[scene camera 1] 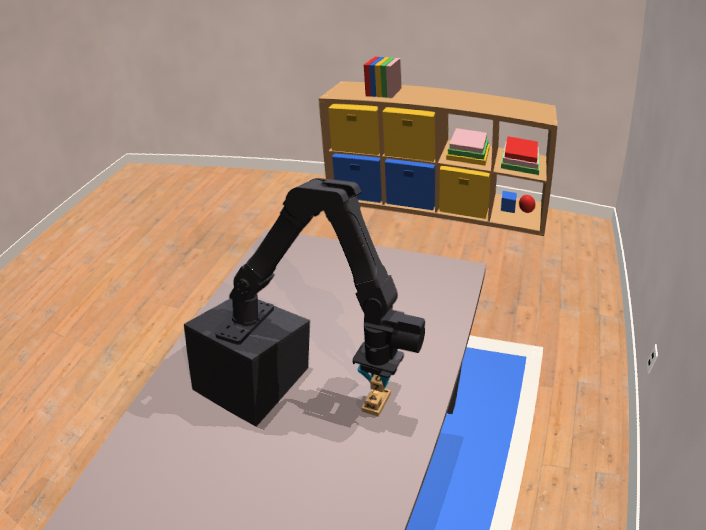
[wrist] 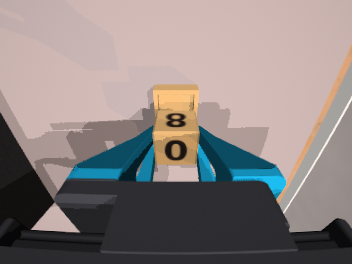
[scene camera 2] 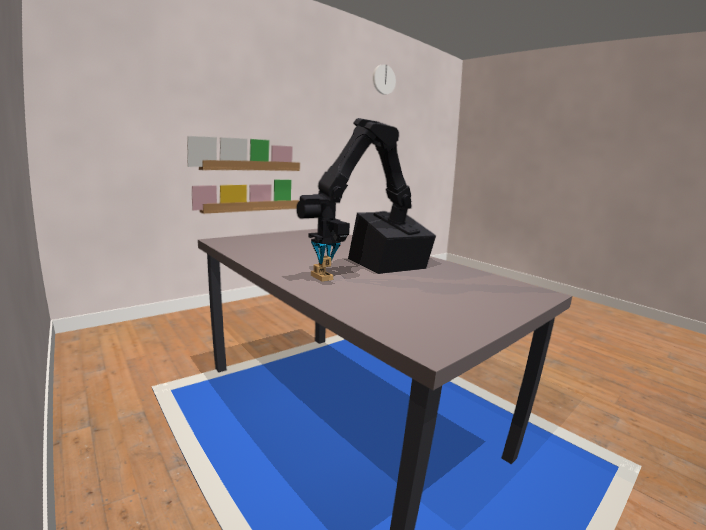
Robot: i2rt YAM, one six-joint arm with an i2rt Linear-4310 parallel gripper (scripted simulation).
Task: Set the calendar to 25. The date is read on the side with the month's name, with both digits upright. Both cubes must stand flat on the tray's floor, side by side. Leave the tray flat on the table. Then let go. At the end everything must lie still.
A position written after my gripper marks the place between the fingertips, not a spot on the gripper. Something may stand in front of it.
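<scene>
I find my gripper (scene camera 1: 379, 383) (wrist: 176, 132) in the scene. With it I see a wooden calendar tray (wrist: 167, 97), and there is a wooden number cube (wrist: 175, 134) as well.
</scene>
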